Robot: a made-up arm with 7 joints. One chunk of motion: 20 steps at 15 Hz.
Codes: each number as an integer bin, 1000 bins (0 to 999) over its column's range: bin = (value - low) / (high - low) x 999, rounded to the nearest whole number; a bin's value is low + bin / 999 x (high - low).
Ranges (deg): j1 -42..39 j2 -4..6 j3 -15..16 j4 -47..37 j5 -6..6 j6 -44..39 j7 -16..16
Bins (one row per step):
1: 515 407 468 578 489 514 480
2: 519 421 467 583 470 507 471
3: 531 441 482 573 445 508 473
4: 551 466 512 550 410 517 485
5: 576 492 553 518 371 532 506
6: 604 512 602 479 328 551 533
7: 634 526 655 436 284 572 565
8: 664 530 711 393 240 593 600
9: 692 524 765 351 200 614 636
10: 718 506 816 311 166 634 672
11: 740 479 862 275 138 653 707
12: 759 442 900 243 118 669 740
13: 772 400 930 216 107 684 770
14: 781 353 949 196 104 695 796
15: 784 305 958 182 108 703 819
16: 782 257 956 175 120 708 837
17: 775 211 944 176 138 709 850
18: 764 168 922 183 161 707 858
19: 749 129 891 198 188 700 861
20: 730 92 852 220 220 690 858
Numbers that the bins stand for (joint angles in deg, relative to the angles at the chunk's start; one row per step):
1: -0.24 0.07 -0.48 1.60 -0.13 -1.30 -0.62
2: 0.08 0.21 -0.51 2.02 -0.35 -1.88 -0.91
3: 1.05 0.41 -0.04 1.18 -0.65 -1.79 -0.85
4: 2.68 0.66 0.89 -0.75 -1.08 -1.05 -0.46
5: 4.70 0.92 2.16 -3.44 -1.54 0.20 0.21
6: 6.97 1.13 3.68 -6.72 -2.06 1.78 1.07
7: 9.41 1.27 5.33 -10.34 -2.59 3.52 2.10
8: 11.84 1.31 7.06 -13.95 -3.12 5.27 3.22
9: 14.11 1.25 8.74 -17.49 -3.60 7.01 4.37
10: 16.22 1.07 10.32 -20.85 -4.01 8.67 5.53
11: 18.00 0.79 11.75 -23.88 -4.34 10.25 6.65
12: 19.54 0.42 12.93 -26.57 -4.58 11.58 7.70
13: 20.59 0.00 13.86 -28.84 -4.71 12.83 8.66
14: 21.32 -0.47 14.45 -30.52 -4.75 13.74 9.50
15: 21.57 -0.95 14.73 -31.70 -4.70 14.41 10.23
16: 21.41 -1.43 14.67 -32.29 -4.56 14.82 10.81
17: 20.84 -1.89 14.29 -32.20 -4.34 14.91 11.23
18: 19.95 -2.32 13.61 -31.61 -4.07 14.74 11.48
19: 18.73 -2.71 12.65 -30.35 -3.74 14.16 11.58
20: 17.19 -3.08 11.44 -28.50 -3.36 13.33 11.48

